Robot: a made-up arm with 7 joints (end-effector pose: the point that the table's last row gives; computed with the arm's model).
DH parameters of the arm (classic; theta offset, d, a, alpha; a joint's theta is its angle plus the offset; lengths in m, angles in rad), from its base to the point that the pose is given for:
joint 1: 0 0.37 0 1.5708
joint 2: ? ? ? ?
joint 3: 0 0.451 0.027 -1.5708
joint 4: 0 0.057 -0.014 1.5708
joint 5: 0 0.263 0 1.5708
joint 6: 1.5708 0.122 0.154 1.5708
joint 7: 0 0.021 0 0
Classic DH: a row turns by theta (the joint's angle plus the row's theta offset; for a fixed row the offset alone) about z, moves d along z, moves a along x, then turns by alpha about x.
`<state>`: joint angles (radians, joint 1 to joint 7).
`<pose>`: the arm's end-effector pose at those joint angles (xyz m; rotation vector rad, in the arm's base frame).
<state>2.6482 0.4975 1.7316 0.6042 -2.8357 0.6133 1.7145</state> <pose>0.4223 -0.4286 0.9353 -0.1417 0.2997 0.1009</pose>
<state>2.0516 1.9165 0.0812 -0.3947 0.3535 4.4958 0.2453</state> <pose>0.3731 -0.5943 0.2234 -0.5341 -0.9620 -1.1799</pose>
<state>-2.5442 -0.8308 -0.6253 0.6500 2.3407 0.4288 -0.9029</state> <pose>-0.7356 -0.2844 0.5896 0.5349 -1.3175 1.7466</pose>
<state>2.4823 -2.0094 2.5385 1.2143 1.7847 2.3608 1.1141</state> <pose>-0.3975 0.1755 0.3585 1.1788 -0.8439 -0.3555</pose>
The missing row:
joint 2: 0 0.057 0 -1.5708
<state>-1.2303 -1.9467 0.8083 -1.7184 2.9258 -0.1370 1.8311</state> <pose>-0.0294 -0.5211 0.6039 -1.2431 -0.2446 -0.3927</pose>
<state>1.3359 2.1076 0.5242 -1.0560 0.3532 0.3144 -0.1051</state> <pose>0.1733 -0.4883 -0.1860 2.2105 0.6313 -1.0952</pose>
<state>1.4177 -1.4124 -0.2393 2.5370 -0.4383 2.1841 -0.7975</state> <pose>0.1874 0.4182 0.1513 1.0001 2.9416 -0.3569</pose>
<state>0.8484 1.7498 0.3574 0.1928 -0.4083 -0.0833 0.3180</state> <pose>-0.5024 -0.7131 0.3094 -0.1148 0.0428 -2.0379</pose>
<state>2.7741 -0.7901 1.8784 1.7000 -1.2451 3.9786 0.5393</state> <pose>-0.4131 0.0086 0.7295 -0.0179 1.2890 1.9990</pose>
